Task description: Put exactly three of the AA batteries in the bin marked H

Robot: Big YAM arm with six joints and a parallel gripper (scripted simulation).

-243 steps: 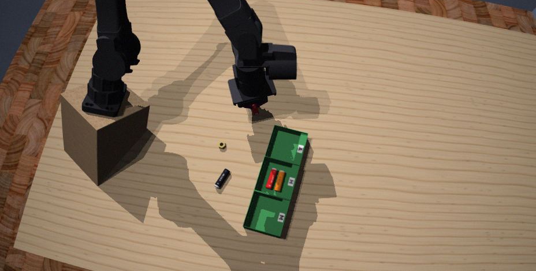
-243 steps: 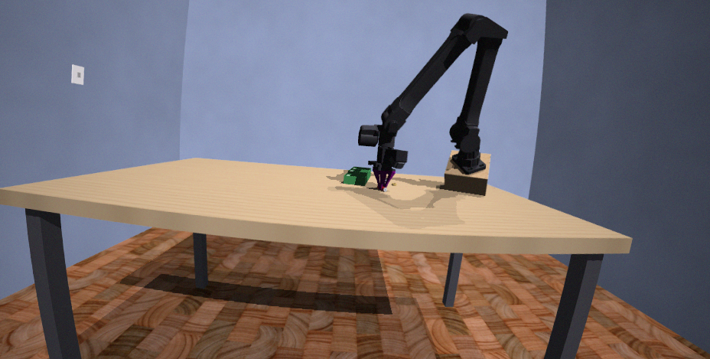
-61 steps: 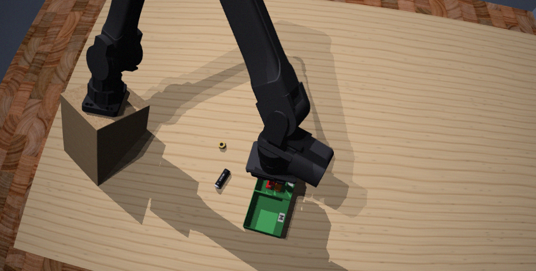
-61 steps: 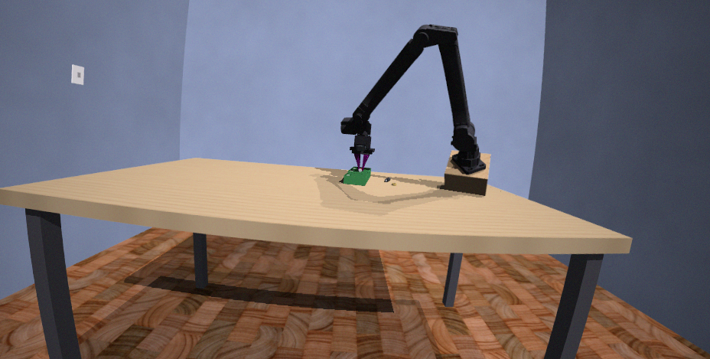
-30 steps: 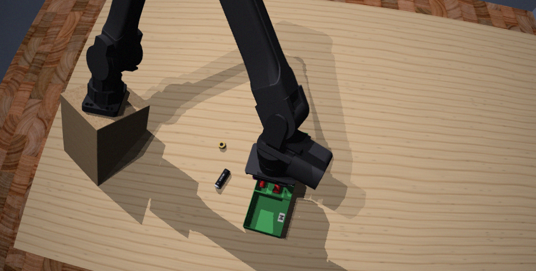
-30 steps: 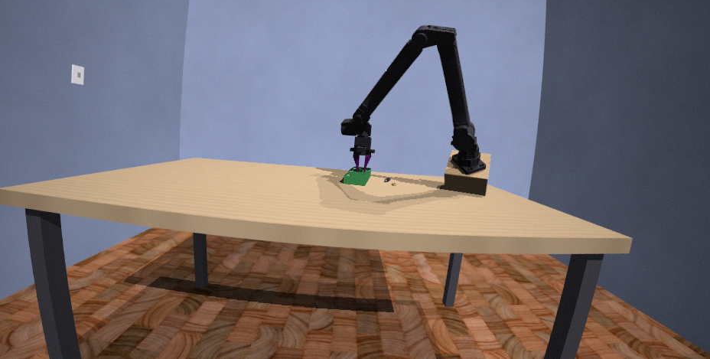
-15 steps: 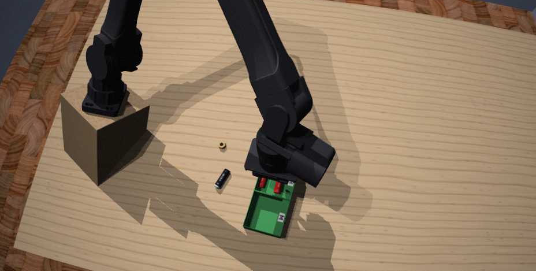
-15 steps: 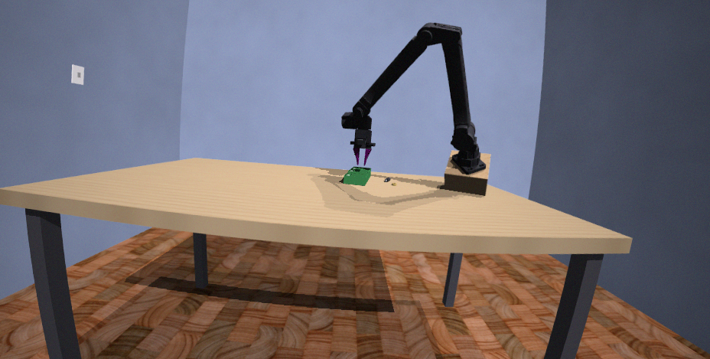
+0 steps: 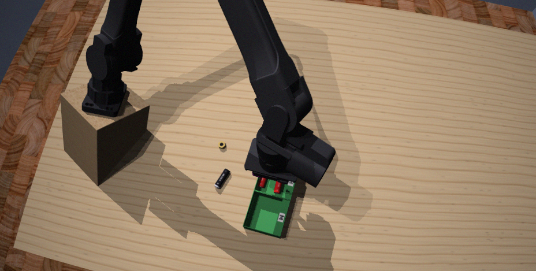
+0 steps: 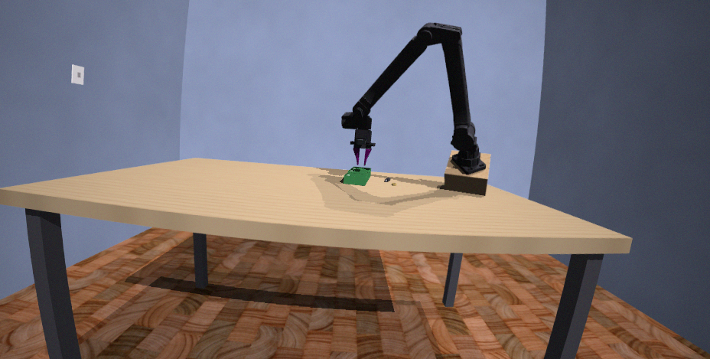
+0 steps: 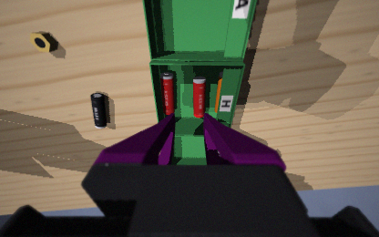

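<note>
My gripper is now 50 mm above the green bin and 10 mm short of it. Round my hand: black AA battery: 120 mm behind, 60 mm below; orange AA battery: 60 mm below, 40 mm ahead, 10 mm to the right; yellow nut: 130 mm behind, 80 mm to the left, 70 mm below.
</note>
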